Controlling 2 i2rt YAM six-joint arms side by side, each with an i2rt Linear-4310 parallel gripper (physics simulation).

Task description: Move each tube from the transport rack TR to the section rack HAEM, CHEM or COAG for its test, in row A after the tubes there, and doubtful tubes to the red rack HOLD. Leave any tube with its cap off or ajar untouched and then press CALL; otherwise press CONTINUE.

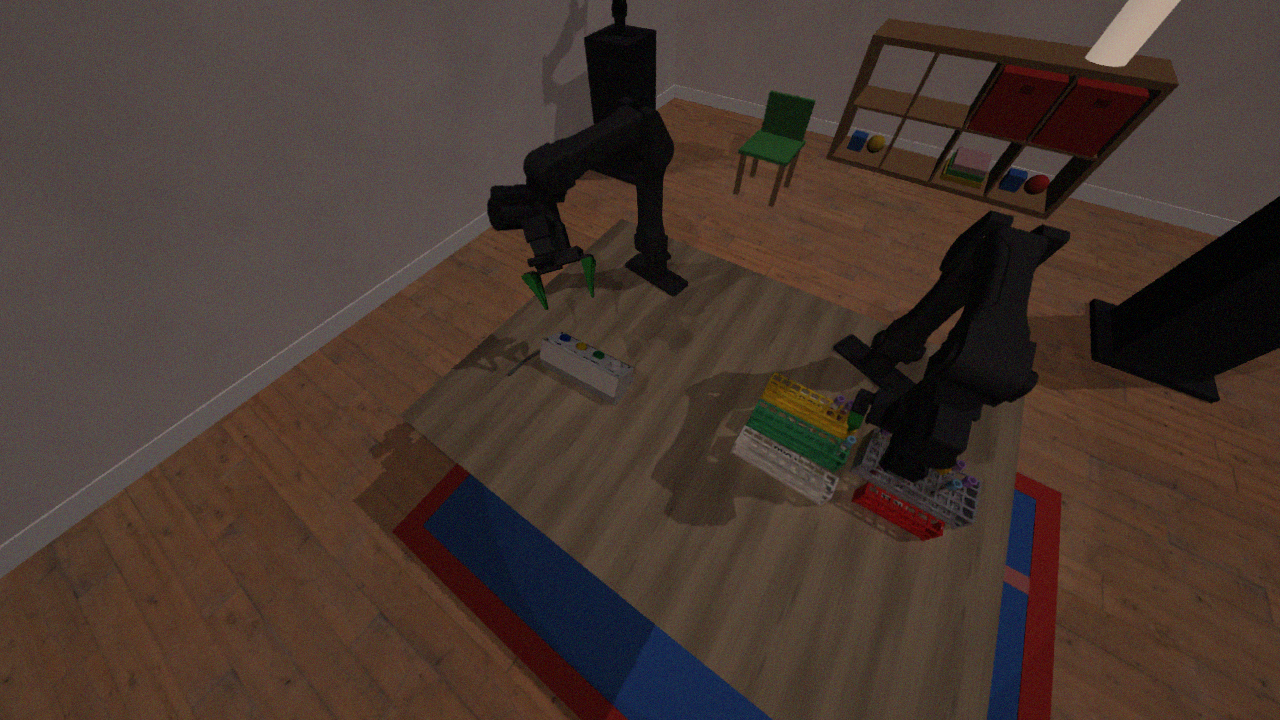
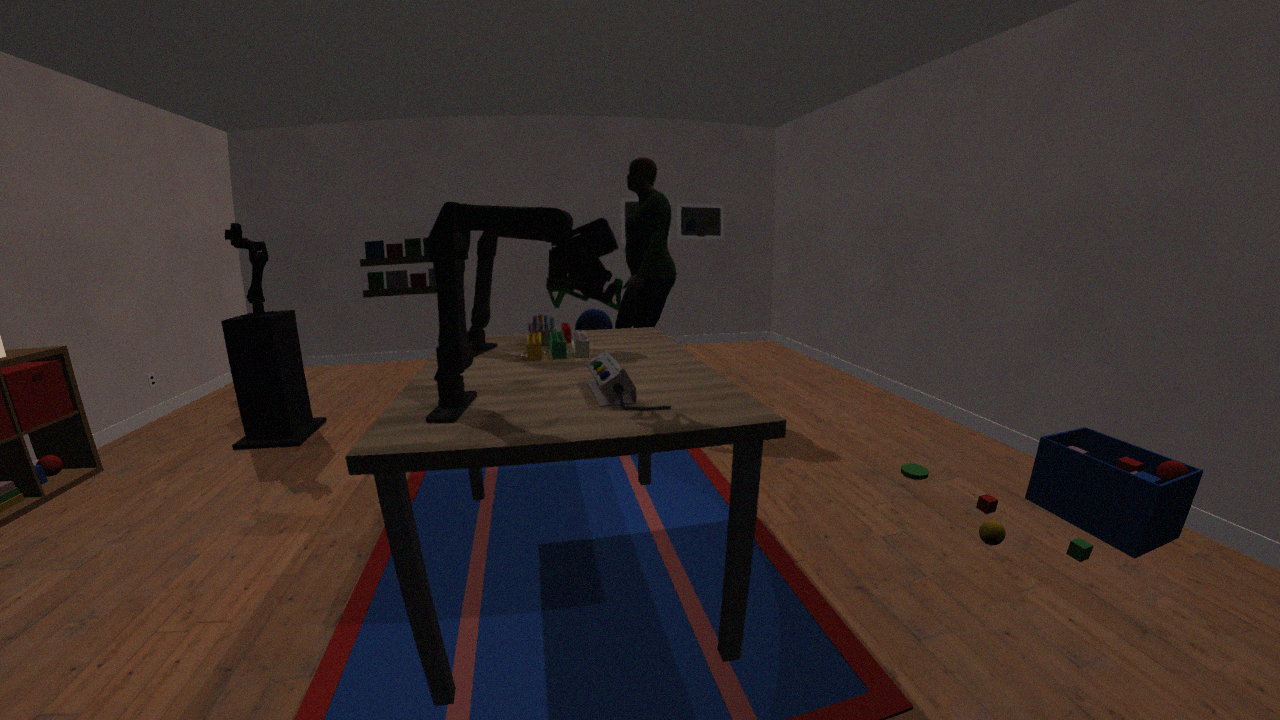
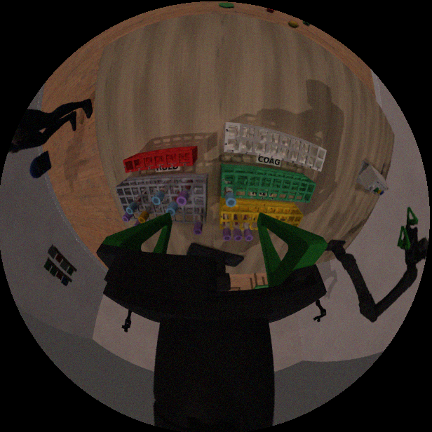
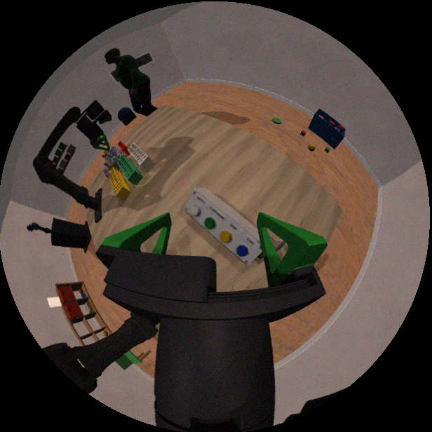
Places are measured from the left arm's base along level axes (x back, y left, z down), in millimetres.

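Where they show: left gripper, fingertip midpoint: (image 1: 877, 441) (image 2: 555, 305); right gripper, fingertip midpoint: (image 1: 569, 303) (image 2: 602, 303); left arm's base, origin of the base link: (image 1: 873, 368) (image 2: 477, 351); right arm's base, origin of the base link: (image 1: 656, 275) (image 2: 453, 407).
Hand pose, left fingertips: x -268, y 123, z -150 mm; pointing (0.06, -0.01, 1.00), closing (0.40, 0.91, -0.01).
Each offset is from my left fingertips to the top centre of the thing. "pt": to the spot under its first point. Level surfaces: height alone.
The grey transport rack (image 3: 200, 183) holds several tubes with purple, light blue and one orange cap. Beyond it lies the empty red rack {dx +2, dy +111, dz +93 mm} (image 3: 161, 158) (image 1: 895, 512). The yellow rack {dx +35, dy -135, dz +93 mm} (image 3: 295, 212) (image 1: 810, 402) has three purple-capped tubes (image 3: 237, 234) at one end. The green rack (image 3: 270, 182) has one light-blue-capped tube (image 3: 230, 199) at its end. The white COAG rack (image 3: 274, 145) shows no caps. My left gripper (image 3: 214, 217) is open above the near side of the racks. My right gripper (image 4: 213, 217) (image 1: 565, 302) is open, above and beside the button box {dx -324, dy -512, dz +66 mm} (image 4: 220, 225) (image 1: 586, 368).
The button box has white, green, yellow and blue buttons, and a cable {pt dx -447, dy -629, dz +145 mm} (image 1: 523, 362) at one end. A person (image 2: 651, 241) stands beyond the table {dz +150 mm} (image 2: 572, 420). The left arm's shadow falls across the table by the racks. A shelf unit (image 1: 1020, 46) and a green chair (image 1: 774, 143) stand behind.
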